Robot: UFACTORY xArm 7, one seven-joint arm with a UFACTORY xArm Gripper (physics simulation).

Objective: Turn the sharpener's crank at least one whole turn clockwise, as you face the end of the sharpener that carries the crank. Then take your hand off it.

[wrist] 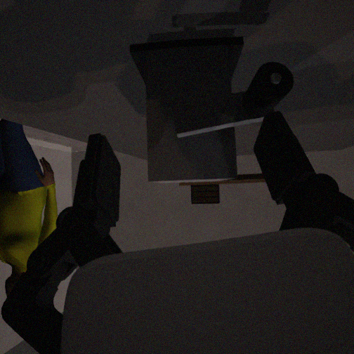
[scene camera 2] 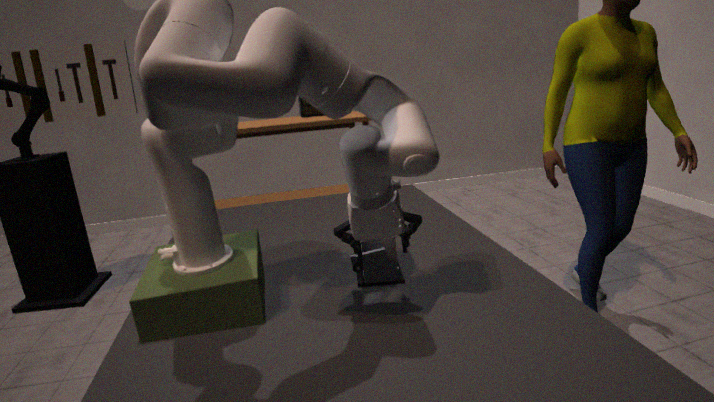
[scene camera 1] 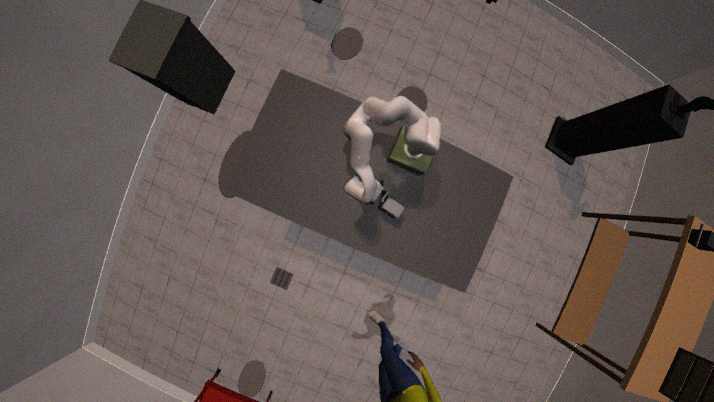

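Seen in the pictures: gripper, fingertip midpoint: [scene camera 2: 382,250] [scene camera 1: 377,197]; arm's base at its link origin: [scene camera 2: 204,260].
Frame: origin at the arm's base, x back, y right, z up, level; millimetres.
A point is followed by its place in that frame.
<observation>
The sharpener [scene camera 1: 393,207] @(y -50, x -379, z 24 mm) [scene camera 2: 381,273] @(y 7, x -375, z -75 mm) [wrist: 192,105] is a grey box on a dark flared base; it appears upside down in the wrist view. A thin pale bar [scene camera 2: 375,251] @(y 27, x -362, z -13 mm) [wrist: 220,127], which looks like the crank's arm, lies slanted across the end facing the wrist camera. A dark round-ended piece with a hole [wrist: 274,82] sticks out beside the body; whether it is part of the crank is unclear. My gripper [scene camera 1: 382,194] @(y 62, x -370, z 2 mm) [scene camera 2: 382,249] @(y 62, x -370, z 2 mm) [wrist: 185,138] is wide open and empty at that end. One fingertip overlaps the bar's outer end in the wrist view; contact cannot be told.
My arm stands on a green block [scene camera 1: 407,162] @(y -3, x -97, z 4 mm) [scene camera 2: 200,300] @(y 114, x -9, z -33 mm) on the dark mat [scene camera 1: 310,125] @(y 657, x -149, z -104 mm) [scene camera 2: 475,350] @(y 283, x -481, z -104 mm). A person in yellow [scene camera 1: 415,395] [scene camera 2: 610,90] [wrist: 22,215] stands beyond the mat. A black pedestal [scene camera 1: 620,122] [scene camera 2: 47,230] and a wooden bench [scene camera 1: 665,305] stand farther off.
</observation>
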